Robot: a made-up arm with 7 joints. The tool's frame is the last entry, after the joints.
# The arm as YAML. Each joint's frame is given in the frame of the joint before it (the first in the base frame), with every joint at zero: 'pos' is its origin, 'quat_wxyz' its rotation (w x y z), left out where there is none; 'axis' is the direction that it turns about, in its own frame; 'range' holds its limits. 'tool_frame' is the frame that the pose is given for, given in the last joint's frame.
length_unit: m
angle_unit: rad
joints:
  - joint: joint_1
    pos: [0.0, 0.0, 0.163]
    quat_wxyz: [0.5, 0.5, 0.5, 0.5]
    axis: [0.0, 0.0, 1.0]
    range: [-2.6, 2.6]
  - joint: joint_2
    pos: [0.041, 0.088, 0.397]
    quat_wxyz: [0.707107, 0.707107, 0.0, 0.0]
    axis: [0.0, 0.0, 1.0]
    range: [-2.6, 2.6]
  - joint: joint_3
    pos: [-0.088, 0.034, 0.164]
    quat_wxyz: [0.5, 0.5, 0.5, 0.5]
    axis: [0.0, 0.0, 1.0]
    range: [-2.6, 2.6]
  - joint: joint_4
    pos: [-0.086, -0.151, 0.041]
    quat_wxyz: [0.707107, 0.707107, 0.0, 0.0]
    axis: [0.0, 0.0, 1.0]
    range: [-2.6, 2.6]
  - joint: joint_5
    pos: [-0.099, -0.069, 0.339]
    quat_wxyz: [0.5, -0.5, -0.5, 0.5]
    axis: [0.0, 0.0, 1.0]
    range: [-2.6, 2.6]
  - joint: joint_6
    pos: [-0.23, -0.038, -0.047]
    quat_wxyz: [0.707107, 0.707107, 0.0, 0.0]
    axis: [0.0, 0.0, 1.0]
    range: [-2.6, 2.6]
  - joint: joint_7
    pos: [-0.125, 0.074, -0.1]
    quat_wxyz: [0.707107, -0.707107, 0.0, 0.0]
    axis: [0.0, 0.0, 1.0]
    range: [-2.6, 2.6]
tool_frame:
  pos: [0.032, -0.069, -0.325]
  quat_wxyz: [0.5, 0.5, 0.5, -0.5]
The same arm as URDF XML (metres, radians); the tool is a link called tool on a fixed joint. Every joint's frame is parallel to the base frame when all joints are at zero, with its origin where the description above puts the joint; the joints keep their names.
<robot name="arm">
<joint name="tool_fixed" type="fixed"><parent link="link7"/><child link="tool"/><origin xyz="0.3250 0.0320 0.0690" rpy="0.0000 0.0000 0.0000"/></joint>
<joint name="joint_7" type="revolute"><parent link="link6"/><child link="link7"/><origin xyz="-0.0740 -0.1250 -0.1000" rpy="0.0000 0.0000 0.0000"/><axis xyz="-1 0 0"/><limit lower="-2.6000" upper="2.6000"/></joint>
<joint name="joint_6" type="revolute"><parent link="link5"/><child link="link6"/><origin xyz="0.0470 -0.2300 0.0380" rpy="0.0000 0.0000 0.0000"/><axis xyz="0 0 1"/><limit lower="-2.6000" upper="2.6000"/></joint>
<joint name="joint_5" type="revolute"><parent link="link4"/><child link="link5"/><origin xyz="-0.0990 -0.0690 0.3390" rpy="0.0000 0.0000 0.0000"/><axis xyz="-1 0 0"/><limit lower="-2.6000" upper="2.6000"/></joint>
<joint name="joint_4" type="revolute"><parent link="link3"/><child link="link4"/><origin xyz="-0.0860 0.0410 0.1510" rpy="0.0000 0.0000 0.0000"/><axis xyz="0 0 1"/><limit lower="-2.6000" upper="2.6000"/></joint>
<joint name="joint_3" type="revolute"><parent link="link2"/><child link="link3"/><origin xyz="0.0340 -0.0880 -0.1640" rpy="0.0000 0.0000 0.0000"/><axis xyz="0 1 0"/><limit lower="-2.6000" upper="2.6000"/></joint>
<joint name="joint_2" type="revolute"><parent link="link1"/><child link="link2"/><origin xyz="0.3970 0.0410 0.0880" rpy="0.0000 0.0000 0.0000"/><axis xyz="0 0 -1"/><limit lower="-2.6000" upper="2.6000"/></joint>
<joint name="joint_1" type="revolute"><parent link="base_link"/><child link="link1"/><origin xyz="0.0000 0.0000 0.1630" rpy="0.0000 0.0000 0.0000"/><axis xyz="1 0 0"/><limit lower="-2.6000" upper="2.6000"/></joint>
<link name="base_link"/>
<link name="link1"/>
<link name="link2"/>
<link name="link3"/>
<link name="link4"/>
<link name="link5"/>
<link name="link6"/>
<link name="link7"/>
<link name="tool"/>
</robot>

